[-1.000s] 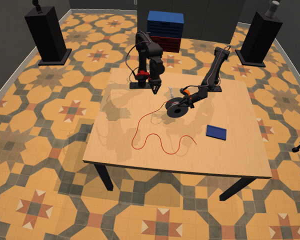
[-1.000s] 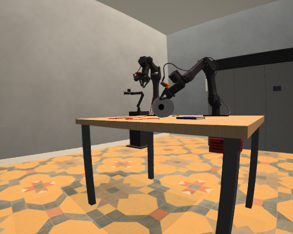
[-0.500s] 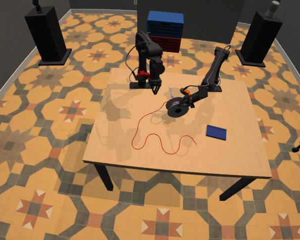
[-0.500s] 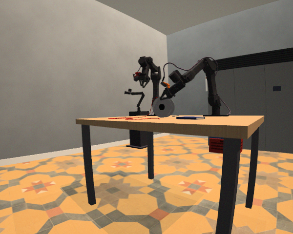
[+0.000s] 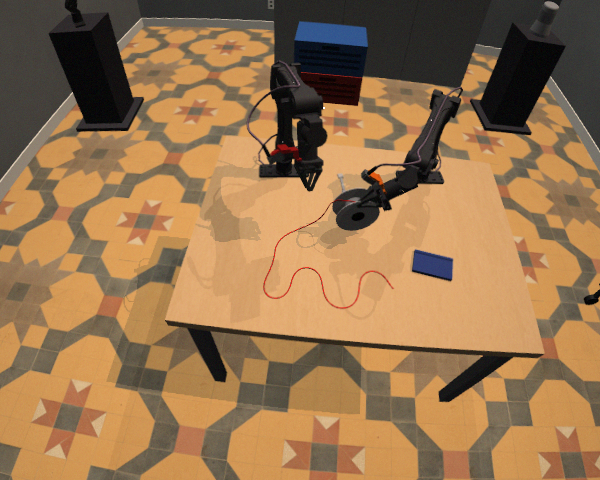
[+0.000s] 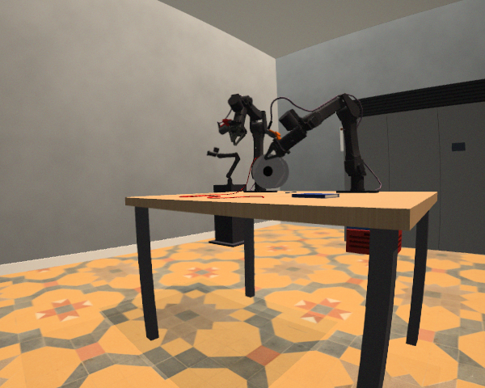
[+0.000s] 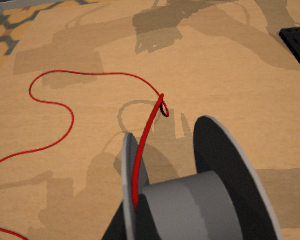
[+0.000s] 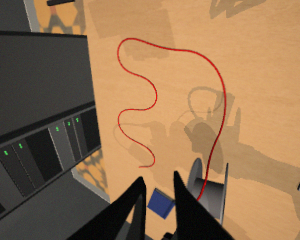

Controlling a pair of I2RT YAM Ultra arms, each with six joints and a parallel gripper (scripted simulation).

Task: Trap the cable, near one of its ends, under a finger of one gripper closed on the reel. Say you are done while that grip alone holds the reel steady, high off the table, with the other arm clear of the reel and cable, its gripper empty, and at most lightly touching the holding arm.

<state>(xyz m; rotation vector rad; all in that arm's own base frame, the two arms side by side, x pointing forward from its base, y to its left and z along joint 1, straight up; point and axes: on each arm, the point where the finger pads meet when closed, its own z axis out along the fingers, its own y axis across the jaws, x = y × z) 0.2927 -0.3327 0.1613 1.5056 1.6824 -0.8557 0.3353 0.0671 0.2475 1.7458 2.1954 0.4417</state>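
Right now my left hand is 30 mm past the grey reel and 60 mm above it. Round my left hand: grey wrench: 250 mm behind, 20 mm to the right, 160 mm below.
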